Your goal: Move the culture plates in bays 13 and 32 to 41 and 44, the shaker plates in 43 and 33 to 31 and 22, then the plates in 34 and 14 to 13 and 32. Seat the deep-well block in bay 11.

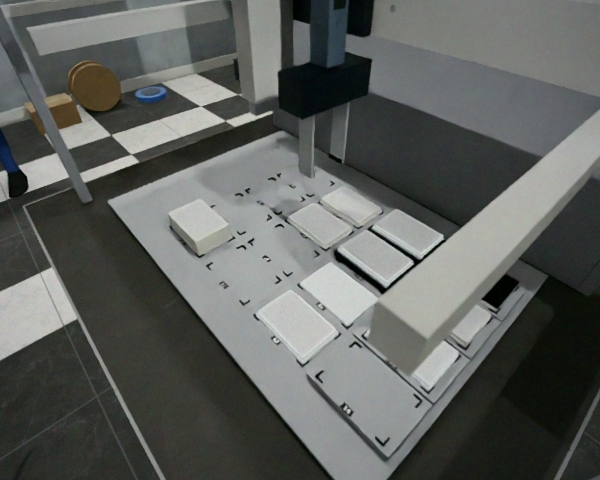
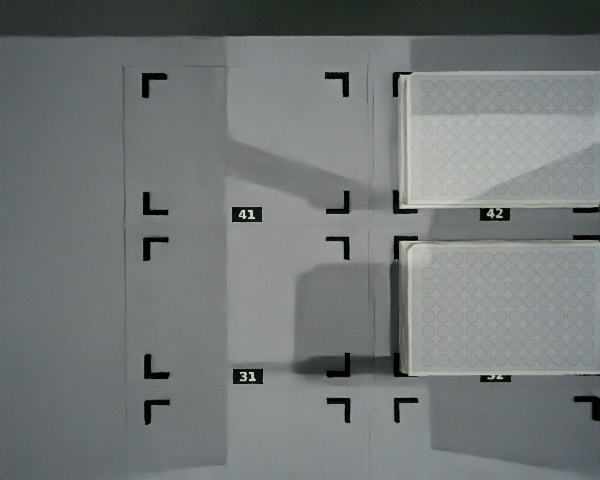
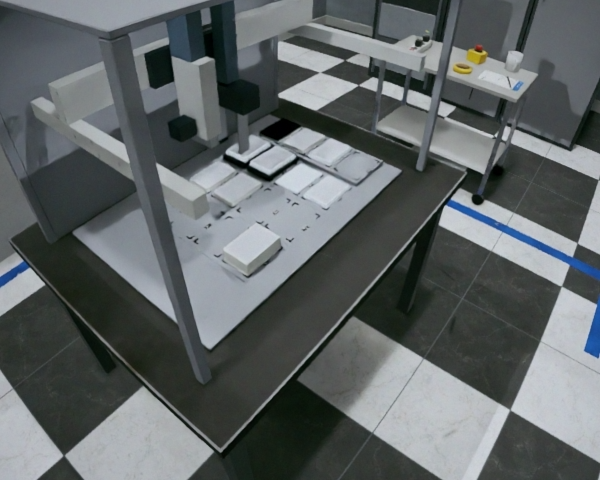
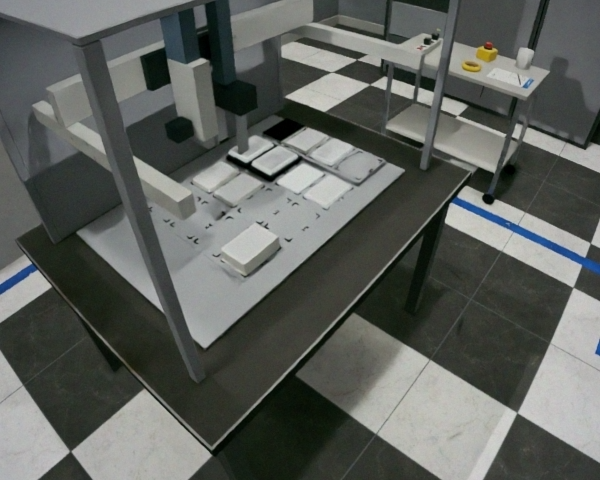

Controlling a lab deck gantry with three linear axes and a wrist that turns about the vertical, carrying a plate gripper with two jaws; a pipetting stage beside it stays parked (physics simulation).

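My gripper is open and empty, hanging high above the deck, seemingly over bay 32. White plates sit in bay 42 and bay 32. The shaker plates in 43 and 33 sit on black bases. A plate sits in bay 13. A plate sits in bay 34. A black surface shows in bay 44. Bays 41, 31 and 14 hold no plate. The deep-well block stands in bay 11.
White plates also sit in bay 23 and bay 24. The white parked pipetting stage hangs beside the gripper. A pale beam crosses above the deck's right side. Grey posts stand at the table edges.
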